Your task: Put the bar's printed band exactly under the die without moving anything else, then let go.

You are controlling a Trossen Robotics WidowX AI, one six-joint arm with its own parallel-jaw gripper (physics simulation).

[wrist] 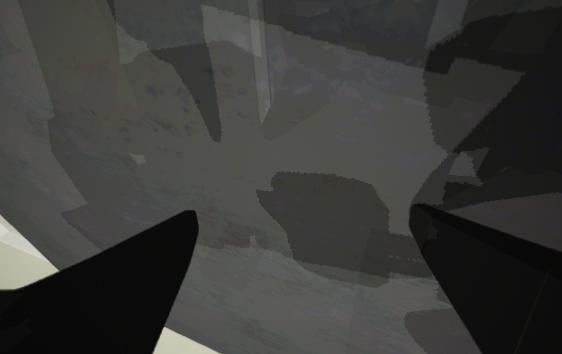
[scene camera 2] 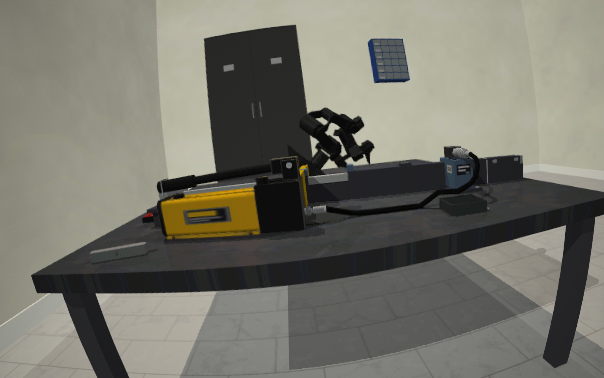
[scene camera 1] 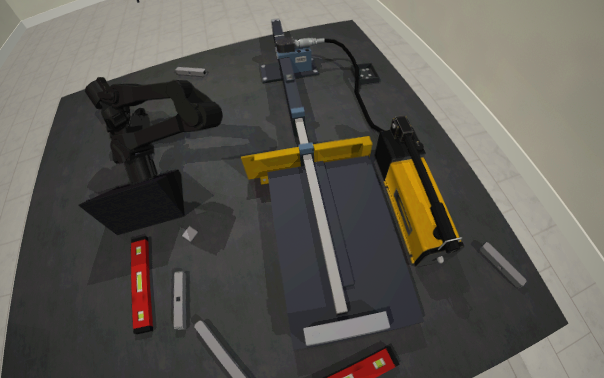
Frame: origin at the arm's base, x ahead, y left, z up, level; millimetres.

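Where they show: gripper, fingertip midpoint: (wrist: pixel 302 217) (scene camera 2: pixel 360 168); arm's base at its link origin: (scene camera 2: pixel 314 166) (scene camera 1: pixel 144 180).
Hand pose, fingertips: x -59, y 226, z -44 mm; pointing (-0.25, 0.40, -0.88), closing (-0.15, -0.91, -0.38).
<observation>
Things, the pixels of their top centre, and the offset from my fingertips. "*": a spot on its surface instead.
- yellow fence at a spot on its surface: (scene camera 1: pixel 275 160) * dx +388, dy -329, dz +42 mm
- small blue bridge at a spot on its surface: (scene camera 1: pixel 306 148) * dx +461, dy -355, dz +74 mm
- blue press body at a spot on its surface: (scene camera 2: pixel 454 173) * dx +659, dy +21, dz +33 mm
- yellow pump at a spot on its surface: (scene camera 2: pixel 242 206) * dx +699, dy -526, dz +41 mm
- pale crosspiece at a spot on its surface: (scene camera 1: pixel 346 328) * dx +351, dy -746, dz +72 mm
- small block at its top centre: (scene camera 1: pixel 189 233) dx +125, dy -391, dz -16 mm
A long pale bar (scene camera 1: pixel 323 230) (scene camera 2: pixel 327 178) lies along the narrow rail, passing through the yellow fence (scene camera 1: pixel 275 160) beneath a small blue bridge (scene camera 1: pixel 306 148). Its far part runs to another blue bridge (scene camera 1: pixel 297 112). I cannot make out a printed band on it. A blue press body (scene camera 1: pixel 302 62) (scene camera 2: pixel 454 173) with a dark head stands over the rail at the back; the die itself is not distinct. My gripper (wrist: pixel 302 217) is open and empty, high over the table on the folded arm's side, well away from the bar. Its fingers are not distinct in the first scene view.
A yellow pump (scene camera 1: pixel 407 200) (scene camera 2: pixel 242 206) stands right of the fence, its black hose (scene camera 1: pixel 357 85) (scene camera 2: pixel 375 212) running to the press. A pale crosspiece (scene camera 1: pixel 346 328) lies by the bar's near end. Red levels (scene camera 1: pixel 140 285) (scene camera 1: pixel 362 366), short bars (scene camera 1: pixel 179 312) (scene camera 1: pixel 503 264) and a small block (scene camera 1: pixel 190 233) lie around.
</observation>
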